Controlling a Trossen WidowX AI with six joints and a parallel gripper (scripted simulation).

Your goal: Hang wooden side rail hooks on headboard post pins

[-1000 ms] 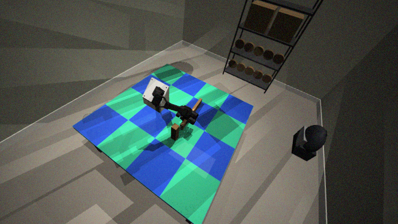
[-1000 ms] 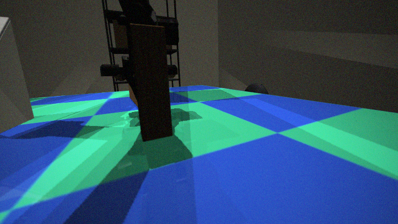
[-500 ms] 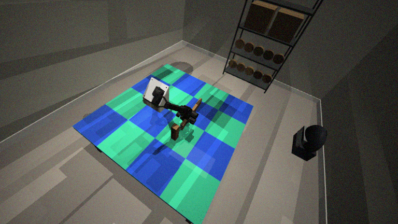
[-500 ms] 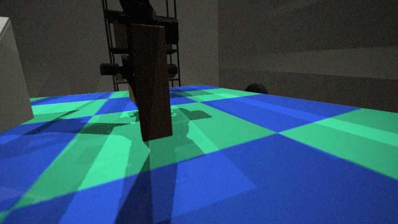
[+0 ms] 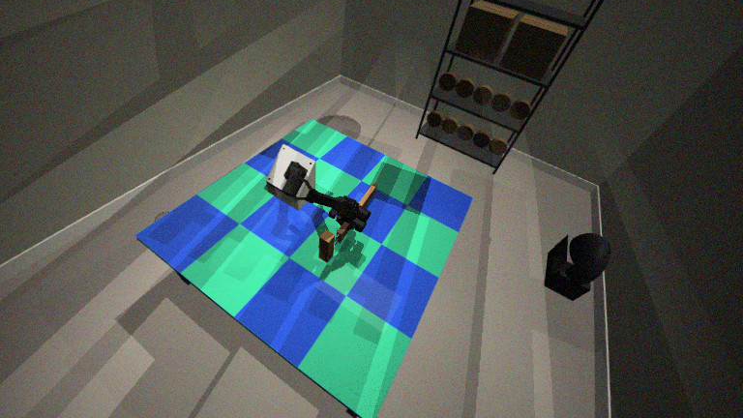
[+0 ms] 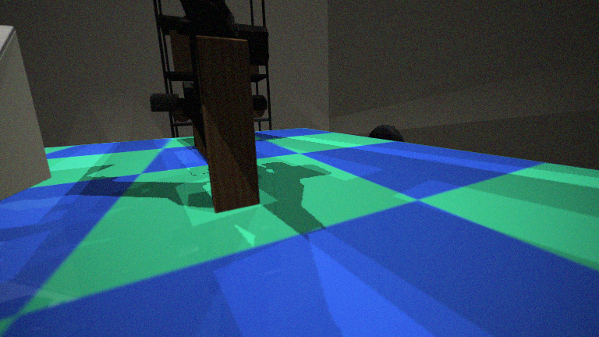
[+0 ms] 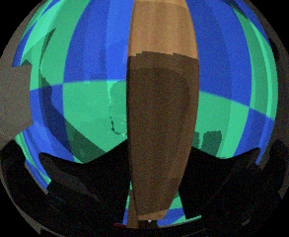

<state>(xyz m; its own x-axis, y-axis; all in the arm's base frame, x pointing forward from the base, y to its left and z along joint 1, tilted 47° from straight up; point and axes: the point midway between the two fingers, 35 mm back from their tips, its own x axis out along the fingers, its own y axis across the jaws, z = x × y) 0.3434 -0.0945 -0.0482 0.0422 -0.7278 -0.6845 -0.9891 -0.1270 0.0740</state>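
The wooden headboard post is 1 cm ahead of my gripper tip, 17 cm to the right of it and 4 cm above it.
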